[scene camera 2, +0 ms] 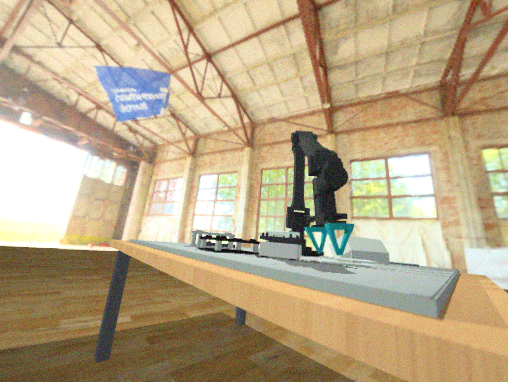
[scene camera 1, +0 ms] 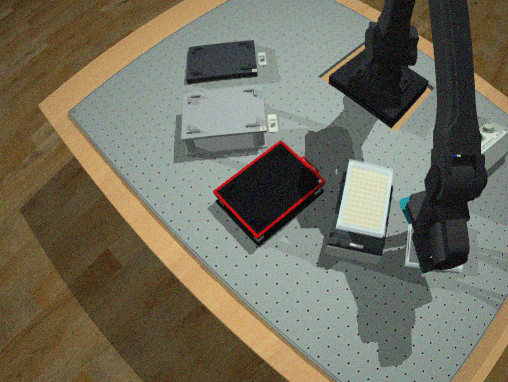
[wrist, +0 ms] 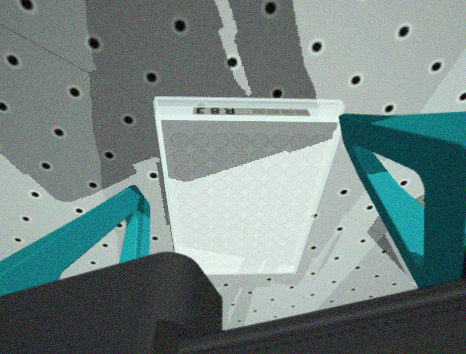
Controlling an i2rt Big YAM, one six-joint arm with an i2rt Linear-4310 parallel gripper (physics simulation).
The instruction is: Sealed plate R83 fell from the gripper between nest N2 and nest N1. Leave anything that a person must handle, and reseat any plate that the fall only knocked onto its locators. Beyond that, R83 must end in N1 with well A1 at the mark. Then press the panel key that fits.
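Frame: origin at the arm's base, x ahead, y left, z up, level; metres.
Where they show: gripper, between the fingertips: (scene camera 2: 329, 254) (scene camera 1: 419, 245) (wrist: 235, 164); arm's base, origin of its link: (scene camera 1: 381, 81).
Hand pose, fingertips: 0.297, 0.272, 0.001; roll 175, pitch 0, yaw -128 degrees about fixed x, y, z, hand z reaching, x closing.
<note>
Each offset is from my fingertips to the centre of the thing, as dx, dy, dz. "*": to the spot under its first point.
Sealed plate R83 {-0.027, +0.034, -0.015} (wrist: 240, 210) (scene camera 1: 413, 264) is clear and shallow and appears to lie flat on the perforated deck. Its label reads upside down in the wrist view; no A1 corner can be made out. My gripper (wrist: 235, 164) (scene camera 2: 330, 253) is open and empty, its teal fingers either side of the plate; the right fingertip meets the plate's corner in that view. In scene camera 1 the arm hides most of R83. A dark low nest {-0.116, -0.610, -0.011} (scene camera 1: 222, 61) and a grey raised nest {+0.024, -0.463, +0.011} (scene camera 1: 225, 112) hold no plate; their tags are too small to read surely.
A red-rimmed black nest {+0.089, -0.289, +0.001} (scene camera 1: 250, 227) stands near the middle. Right of it, a yellowish-welled plate {+0.011, -0.134, +0.050} (scene camera 1: 366, 197) rests on a dark-topped block {* +0.105, -0.138, +0.033} (scene camera 1: 332, 239); whether it is fully seated is unclear. The key panel {-0.252, +0.006, +0.020} (scene camera 1: 495, 137) is partly behind the arm (scene camera 1: 452, 100).
</note>
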